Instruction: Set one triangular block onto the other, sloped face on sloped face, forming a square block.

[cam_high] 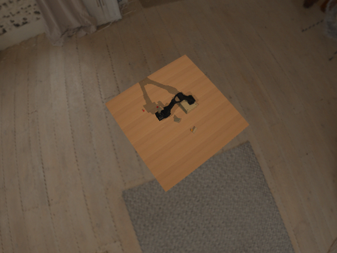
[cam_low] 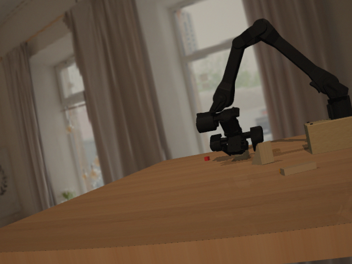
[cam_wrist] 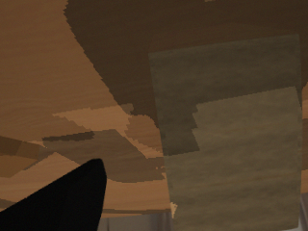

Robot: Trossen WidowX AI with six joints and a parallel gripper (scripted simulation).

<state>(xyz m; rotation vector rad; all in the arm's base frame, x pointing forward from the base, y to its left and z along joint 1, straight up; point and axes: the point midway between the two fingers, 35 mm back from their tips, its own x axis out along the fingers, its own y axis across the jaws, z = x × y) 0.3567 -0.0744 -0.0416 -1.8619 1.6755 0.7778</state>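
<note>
The tan piece is 110 mm behind my gripper tip, 20 mm to the right of it and 10 mm below it.
</note>
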